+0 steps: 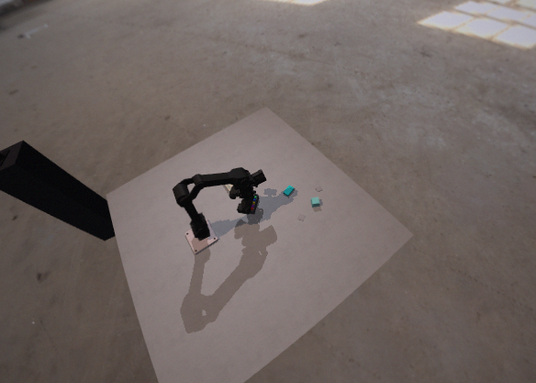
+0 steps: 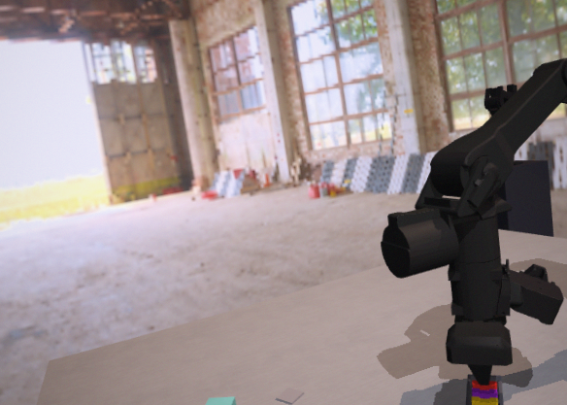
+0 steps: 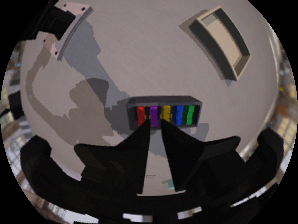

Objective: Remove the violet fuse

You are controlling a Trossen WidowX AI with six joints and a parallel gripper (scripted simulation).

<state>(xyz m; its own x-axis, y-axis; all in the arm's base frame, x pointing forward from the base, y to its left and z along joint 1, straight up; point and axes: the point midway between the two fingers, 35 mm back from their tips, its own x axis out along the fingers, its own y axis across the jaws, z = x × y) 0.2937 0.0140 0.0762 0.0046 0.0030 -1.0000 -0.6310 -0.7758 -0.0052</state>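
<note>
The violet fuse is 3 cm below my gripper tip. The rest, counted from my gripper tip: teal cube (31 cm ahead, 14 cm to the right, 4 cm below).
</note>
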